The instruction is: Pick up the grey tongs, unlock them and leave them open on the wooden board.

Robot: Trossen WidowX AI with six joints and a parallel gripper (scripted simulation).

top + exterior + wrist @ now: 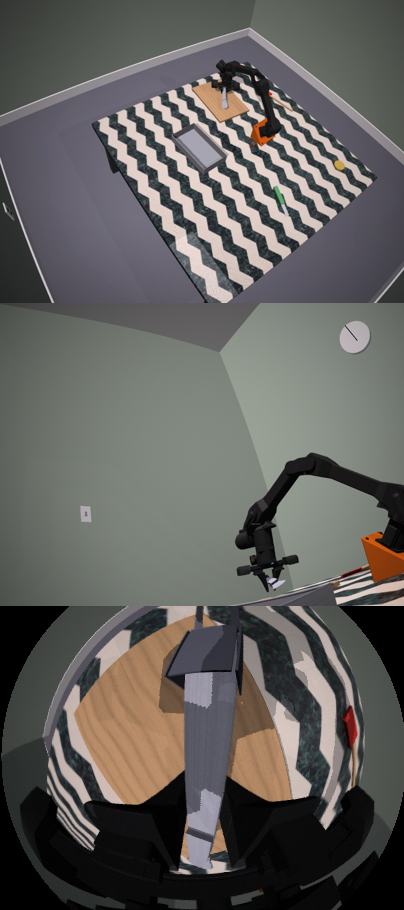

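Now: gripper tip 40 mm above the wooden board, 20 mm short of it and 10 mm to the right of it. Also, from my gripper tip: grey roasting tin: 380 mm ahead, 320 mm to the left, 20 mm below.
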